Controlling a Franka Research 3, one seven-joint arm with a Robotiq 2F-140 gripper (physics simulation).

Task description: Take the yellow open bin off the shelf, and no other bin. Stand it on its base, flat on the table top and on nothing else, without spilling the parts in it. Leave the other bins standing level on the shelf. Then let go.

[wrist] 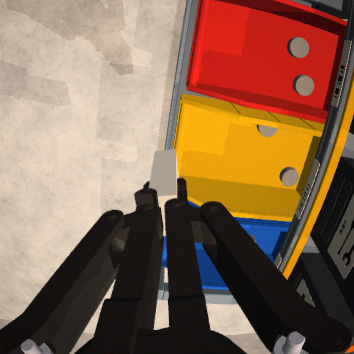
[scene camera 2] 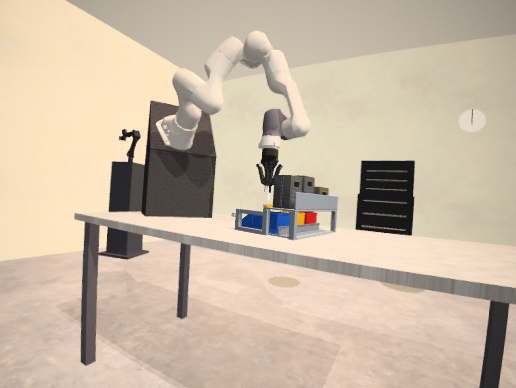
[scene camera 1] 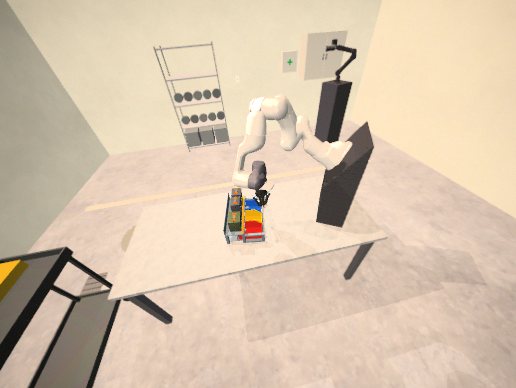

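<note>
The yellow open bin (scene camera 1: 253, 216) (scene camera 2: 301, 218) (wrist: 225, 145) is in the shelf (scene camera 2: 292, 226) (wrist: 185, 50), between the red bin (scene camera 1: 253, 227) (scene camera 2: 311, 218) (wrist: 225, 65) and the blue bin (scene camera 1: 253, 204) (scene camera 2: 279, 222) (wrist: 270, 235). In the wrist view it looks tipped sideways, its red-side edge higher. It holds a round grey part (wrist: 289, 176) and another partly hidden by that wall. My gripper (scene camera 1: 261, 201) (scene camera 2: 268, 194) (wrist: 166, 166) is shut and empty, pointing down. Its pale fingertips overlap the yellow bin's front edge in the wrist view; contact is unclear.
Dark grey boxes (scene camera 1: 236, 202) (scene camera 2: 286, 191) and an olive box (scene camera 1: 234, 220) (scene camera 2: 322, 191) stand on the shelf's upper level, behind the open bins. A yellow strip (wrist: 345, 145) runs along that level's edge. The table top (scene camera 1: 175, 250) (scene camera 2: 400, 250) extends around the shelf.
</note>
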